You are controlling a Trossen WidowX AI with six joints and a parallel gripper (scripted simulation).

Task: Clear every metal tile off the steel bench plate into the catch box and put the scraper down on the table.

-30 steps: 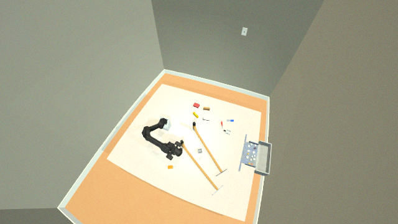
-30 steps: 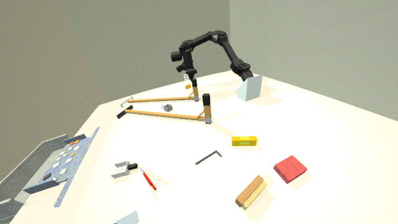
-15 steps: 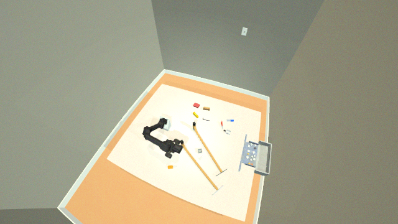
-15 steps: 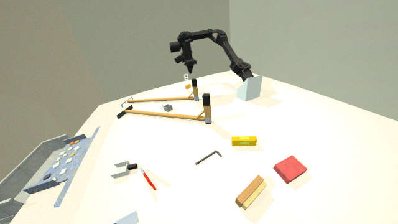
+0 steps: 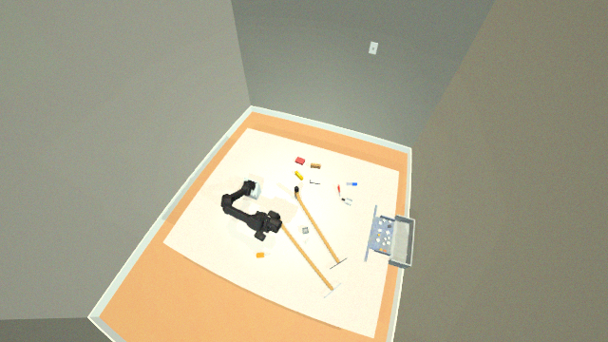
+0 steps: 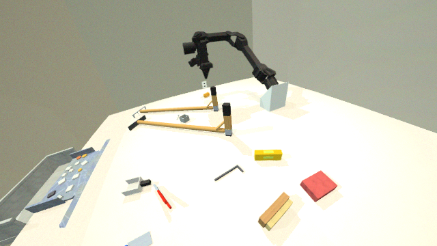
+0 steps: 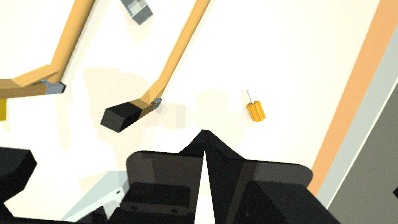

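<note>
My gripper tip is 250 mm short of the long scraper, 190 mm to the right of it and 110 mm above it. From my gripper tip the other things lie so: orange piece: 150 mm below, 140 mm to the right, 10 mm behind; then small grey box: 200 mm ahead, 160 mm below, 130 mm to the left; then yellow level: 560 mm to the left, 150 mm below, 10 mm behind.
</note>
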